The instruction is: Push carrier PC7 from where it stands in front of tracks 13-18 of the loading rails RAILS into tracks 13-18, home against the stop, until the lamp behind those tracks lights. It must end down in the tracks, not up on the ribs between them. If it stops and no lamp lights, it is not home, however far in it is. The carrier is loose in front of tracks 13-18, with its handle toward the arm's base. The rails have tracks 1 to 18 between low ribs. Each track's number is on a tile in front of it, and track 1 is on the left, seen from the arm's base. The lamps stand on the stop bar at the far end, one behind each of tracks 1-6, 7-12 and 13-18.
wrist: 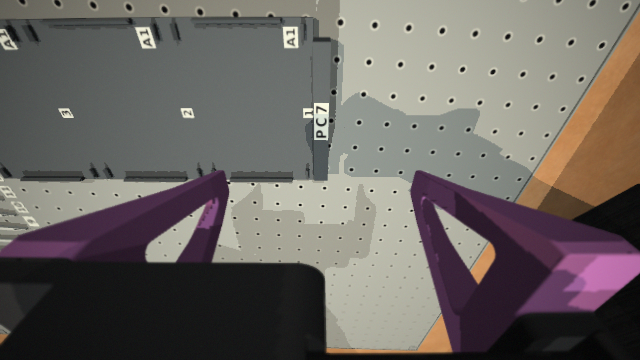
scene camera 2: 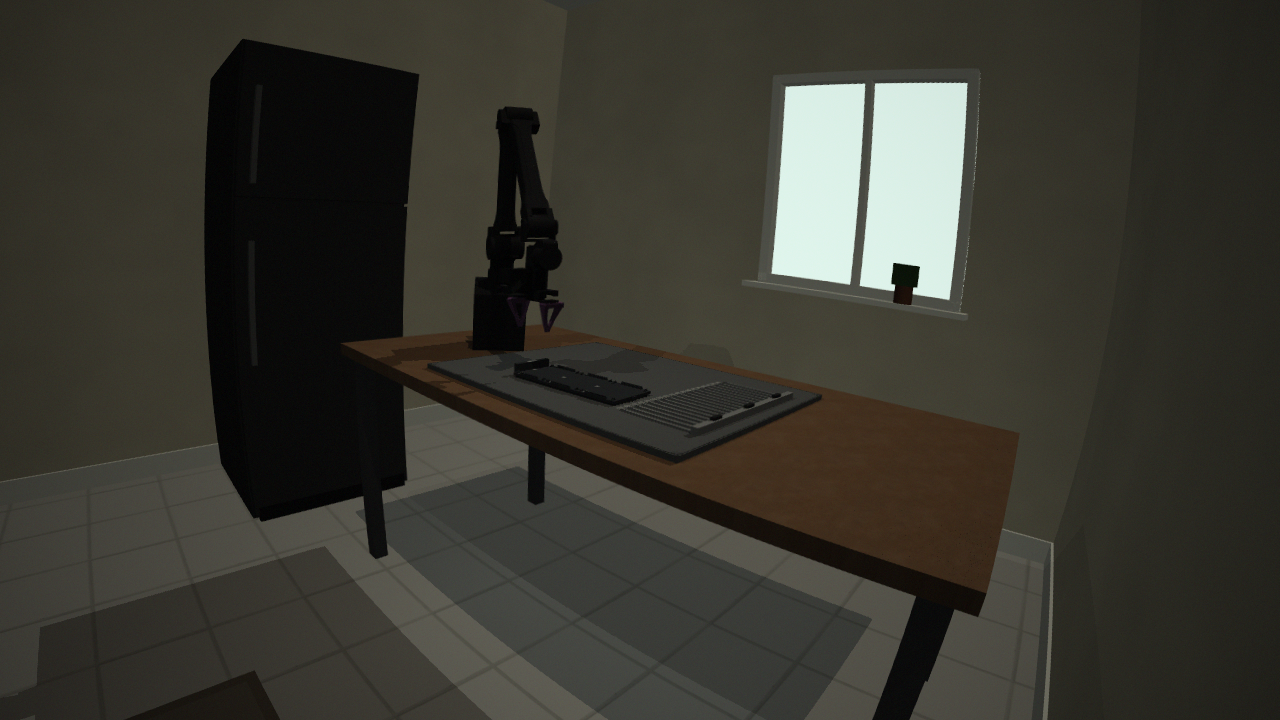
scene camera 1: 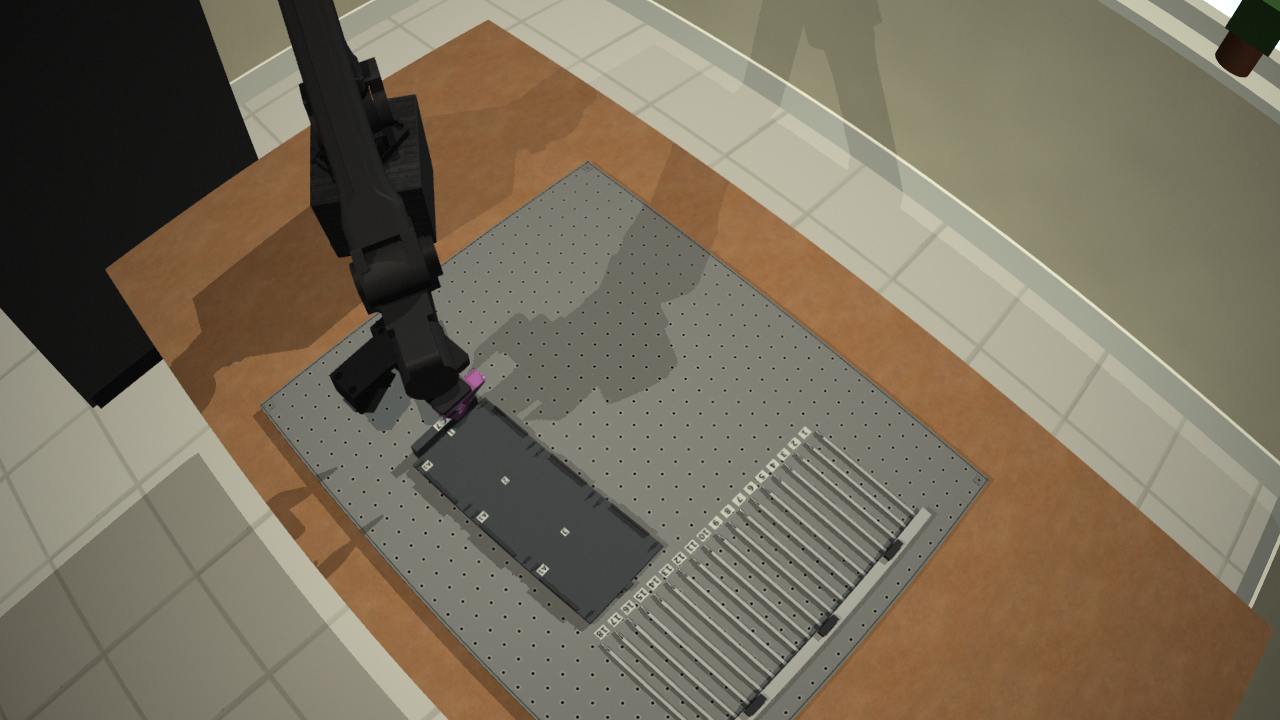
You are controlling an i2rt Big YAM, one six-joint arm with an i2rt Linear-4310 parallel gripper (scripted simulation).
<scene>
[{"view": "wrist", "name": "my gripper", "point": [319,181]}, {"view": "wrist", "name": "carrier PC7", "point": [148,99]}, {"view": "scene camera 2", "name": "my gripper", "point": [533,329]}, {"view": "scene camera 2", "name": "carrier PC7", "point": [594,387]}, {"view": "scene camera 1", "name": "my gripper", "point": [433,392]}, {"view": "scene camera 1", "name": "carrier PC7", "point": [584,549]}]
</scene>
